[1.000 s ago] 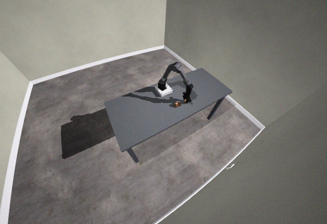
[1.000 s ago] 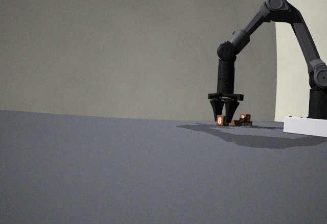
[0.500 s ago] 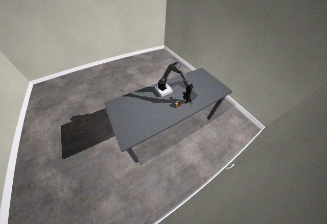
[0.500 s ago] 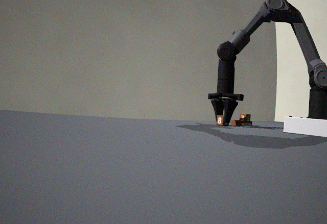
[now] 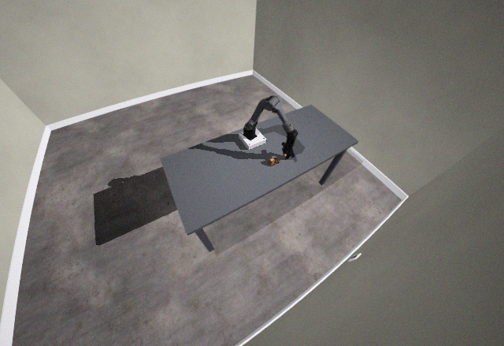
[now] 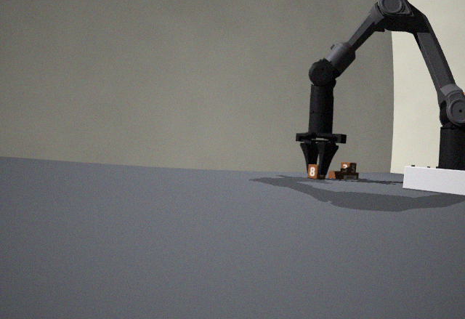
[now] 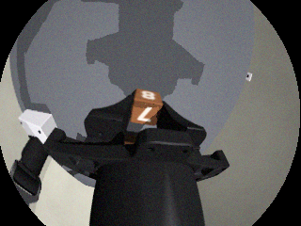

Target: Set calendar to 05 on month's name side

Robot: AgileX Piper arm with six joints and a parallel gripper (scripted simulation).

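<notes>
My gripper is now 4 cm past the cube, 12 cm to the left of it and 1 cm below it. Also, from my hand: brown calendar tray: 3 cm behind, 11 cm to the right, 1 cm below.
</notes>
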